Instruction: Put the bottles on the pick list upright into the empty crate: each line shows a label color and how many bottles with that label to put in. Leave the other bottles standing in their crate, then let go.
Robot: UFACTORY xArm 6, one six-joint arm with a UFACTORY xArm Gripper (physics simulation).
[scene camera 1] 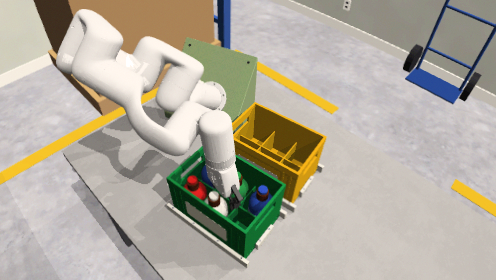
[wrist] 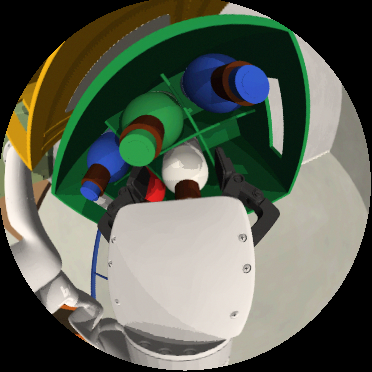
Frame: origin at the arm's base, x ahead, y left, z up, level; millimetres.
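Where they show: gripper, between the fingertips: (scene camera 1: 226, 196) (wrist: 178, 160); arm's base, origin of its link: (scene camera 1: 210, 98).
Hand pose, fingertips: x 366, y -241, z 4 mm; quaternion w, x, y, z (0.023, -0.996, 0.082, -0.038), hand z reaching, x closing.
Things, the pixels of their top centre, and the offset from my fingertips. "spot": a spot on its surface instead.
- green crate, centre of its top: (wrist: 166, 199) (scene camera 1: 225, 181) 7 mm left, 10 mm back, 56 mm up
- yellow crate, a spot on its surface: (scene camera 1: 307, 179) spot: 274 mm left, 90 mm ahead, 81 mm down
The green crate (scene camera 1: 238, 242) (wrist: 250, 40) holds upright bottles: a red one (scene camera 1: 194, 190) (wrist: 156, 192), a white one (scene camera 1: 216, 204) (wrist: 182, 169), a green one (scene camera 1: 243, 187) (wrist: 162, 111), a blue one (scene camera 1: 258, 203) (wrist: 202, 82) near its right end and another blue one (scene camera 1: 206, 175) (wrist: 106, 158) at its far left. One compartment there is empty. My gripper (scene camera 1: 235, 196) (wrist: 178, 160) is open, low over the green crate; in the wrist view the white bottle shows between its fingers, its cap hidden by the gripper body. The yellow crate (scene camera 1: 307, 179) (wrist: 52, 85) shows empty compartments. No pick list shows.
The yellow crate stands right behind the green crate. Pale rails (scene camera 1: 205, 234) border the crates on the table. The green arm mount (scene camera 1: 220, 62) stands behind them. Crate walls and dividers rise around the bottles. A blue hand truck (scene camera 1: 434, 85) stands on the floor.
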